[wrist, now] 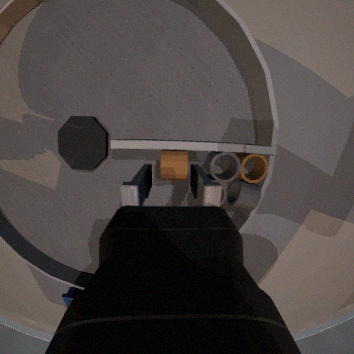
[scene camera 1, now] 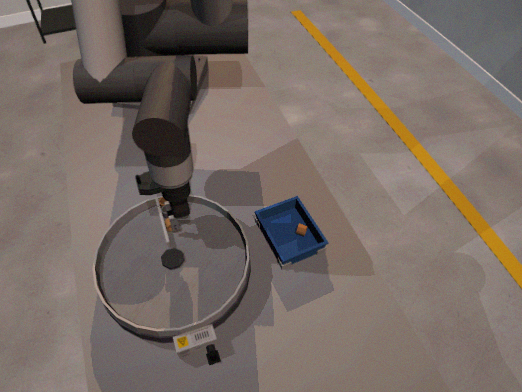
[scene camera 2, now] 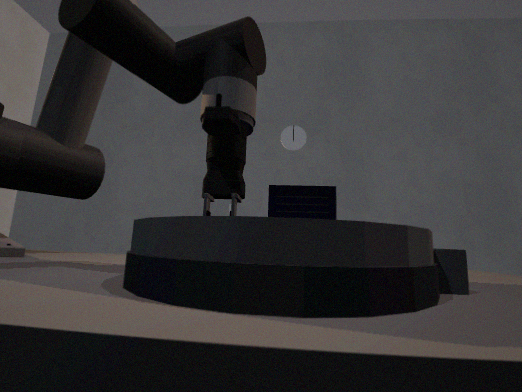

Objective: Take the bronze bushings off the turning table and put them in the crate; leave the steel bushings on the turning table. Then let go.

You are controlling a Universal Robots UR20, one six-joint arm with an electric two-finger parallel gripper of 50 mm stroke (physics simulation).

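Frame: origin at the arm's base, x ahead, y left, z up, level; centimetres.
Seen in the pictures: gripper, fingertip midpoint: [wrist: 170, 174] [scene camera 1: 173, 222].
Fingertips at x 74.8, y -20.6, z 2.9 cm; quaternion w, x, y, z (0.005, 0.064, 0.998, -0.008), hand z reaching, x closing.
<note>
Offsets run from my fingertips to a thing's top centre. "pt": to the spot under its first point.
My gripper [scene camera 1: 172, 212] [scene camera 2: 220, 212] [wrist: 170, 174] is open above the turning table [scene camera 1: 101, 295] [scene camera 2: 280, 242] [wrist: 267, 95]. In the wrist view a bronze bushing @[dx -0.4, dy -0.9, dz +1.0 cm] [wrist: 174, 165] lies on its side against the divider, just ahead of the gap between the fingers. Another bronze bushing @[dx -8.6, dy +0.3, dz +0.3 cm] [wrist: 254, 168] stands near the rim, beside an upright steel bushing [wrist: 225, 166]. A steel bushing @[dx -7.8, dy +3.4, dz +1.0 cm] [wrist: 246, 194] lies on its side near them, and one more is partly hidden by the right finger. The blue crate @[dx +15.4, dy +30.2, dz -2.5 cm] [scene camera 1: 314, 220] holds a bronze bushing @[dx +16.4, dy +33.8, dz -3.9 cm] [scene camera 1: 301, 229].
A thin pale divider @[pt dx +0.3, dy -2.3, dz +0.2 cm] [scene camera 1: 164, 225] [wrist: 185, 146] runs from near the dark hub @[dx +9.7, dy -4.4, dz -1.4 cm] [scene camera 1: 172, 258] [wrist: 83, 142] to the rim. The rim wall stands close to the bushings. A label box @[pt dx +32.9, dy -7.8, dz -1.7 cm] [scene camera 1: 194, 338] is at the near side of the turning table. The crate stands to its right in scene camera 1.
</note>
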